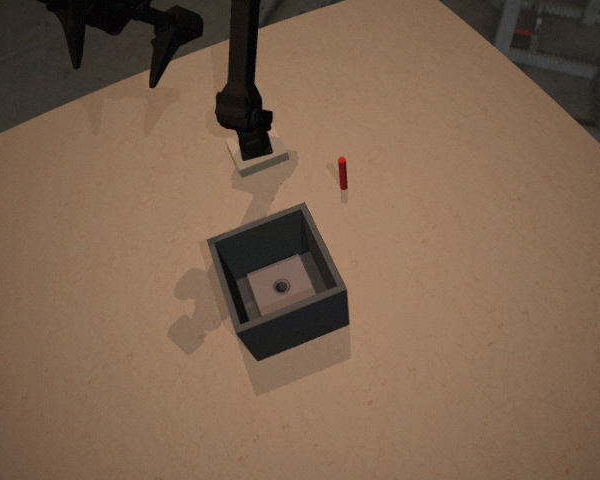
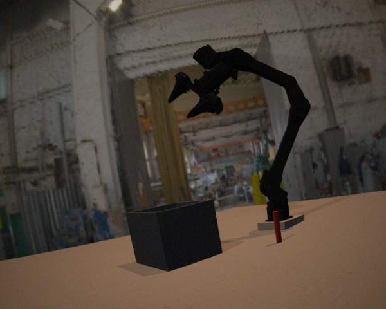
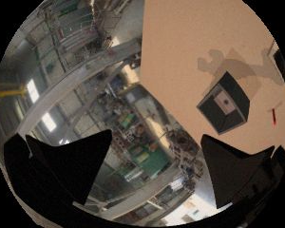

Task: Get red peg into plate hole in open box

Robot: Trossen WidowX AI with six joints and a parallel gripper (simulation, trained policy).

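My gripper tip is now 36 cm above the red peg, 27 cm to the right of it and 7 cm past it. From my gripper tip the other things lie so: plate: 36 cm below, 13 cm ahead, 11 cm to the left.
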